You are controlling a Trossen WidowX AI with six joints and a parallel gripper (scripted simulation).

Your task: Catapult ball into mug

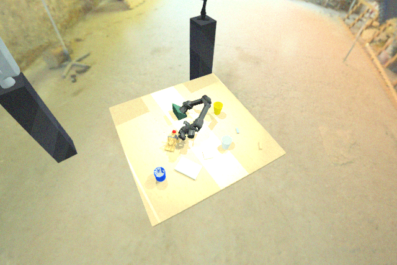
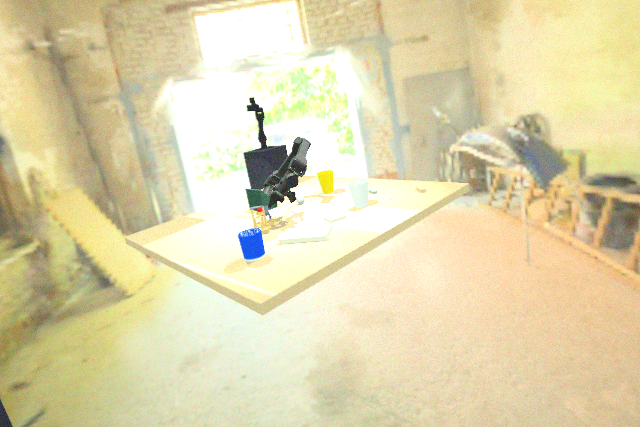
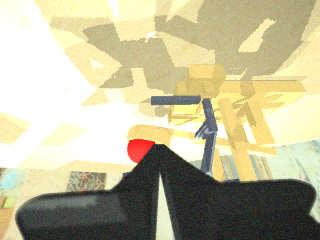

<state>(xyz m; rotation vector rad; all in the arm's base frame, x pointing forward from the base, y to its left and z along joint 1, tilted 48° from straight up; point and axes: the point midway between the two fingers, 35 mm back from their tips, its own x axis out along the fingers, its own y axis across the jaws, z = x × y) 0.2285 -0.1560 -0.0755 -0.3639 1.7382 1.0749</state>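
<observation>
My gripper tip is 4 cm past the red ball, 2 cm to the left of it and 1 cm above it. Round my gripper tip: wooden catapult (1 cm ahead, 6 cm to the right, 2 cm below); then white slab (32 cm ahead, 10 cm to the right, 7 cm below); then blue mug (25 cm ahead, 33 cm to the right, 5 cm below).
</observation>
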